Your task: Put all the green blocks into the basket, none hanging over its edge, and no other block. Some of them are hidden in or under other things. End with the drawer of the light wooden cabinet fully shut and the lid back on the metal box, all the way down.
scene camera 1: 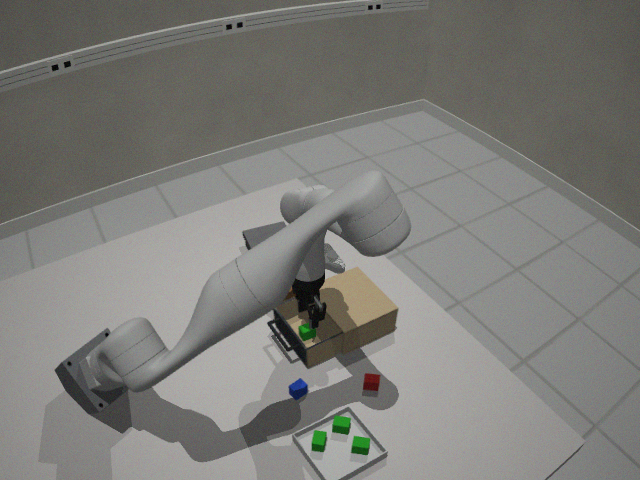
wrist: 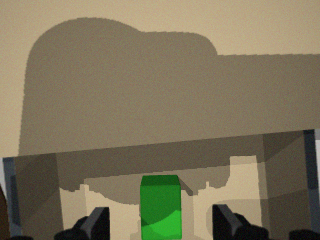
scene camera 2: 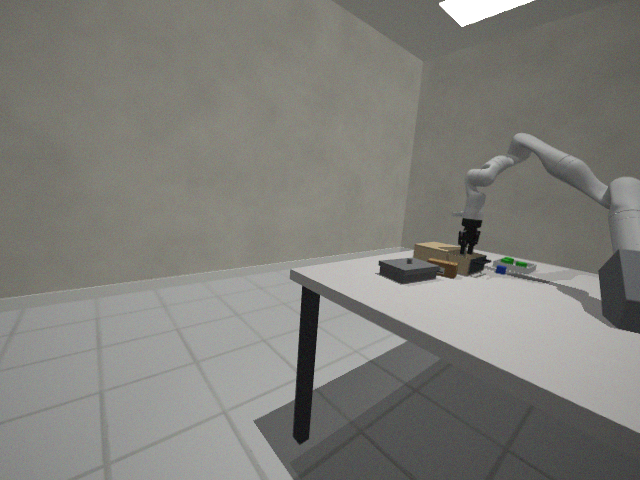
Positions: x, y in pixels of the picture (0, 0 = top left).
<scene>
A light wooden cabinet shows in scene camera 1 [358, 312], in the wrist view and in scene camera 2. The same spot on the light wooden cabinet: [wrist: 100, 100] is [scene camera 2: 447, 248].
</scene>
